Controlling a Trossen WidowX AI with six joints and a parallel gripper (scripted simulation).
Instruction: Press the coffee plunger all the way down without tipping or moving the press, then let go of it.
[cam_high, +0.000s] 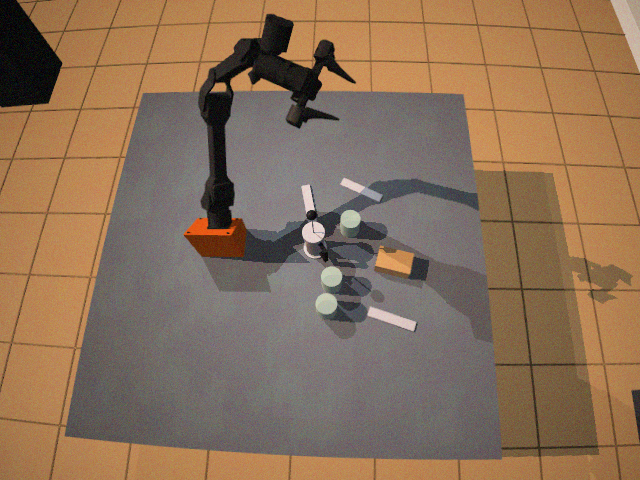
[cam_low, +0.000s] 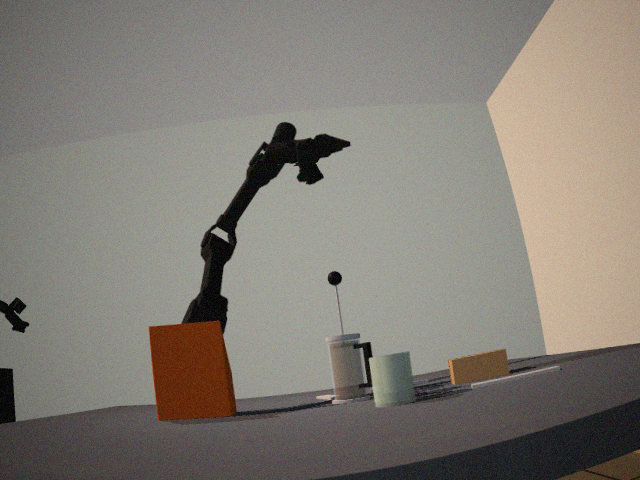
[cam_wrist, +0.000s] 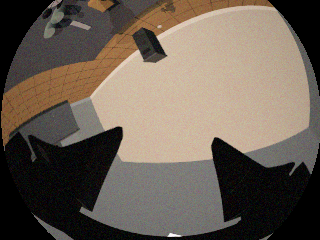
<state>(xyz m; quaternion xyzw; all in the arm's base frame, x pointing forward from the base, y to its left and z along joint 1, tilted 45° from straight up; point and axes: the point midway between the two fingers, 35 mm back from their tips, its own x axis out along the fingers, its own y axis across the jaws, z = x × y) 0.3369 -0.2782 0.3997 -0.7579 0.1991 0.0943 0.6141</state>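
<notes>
The coffee press is 47 cm below my gripper tip, 11 cm to the right of it and 8 cm behind it. Round my gripper tip: tan box (57 cm below, 16 cm to the right, 16 cm ahead).
</notes>
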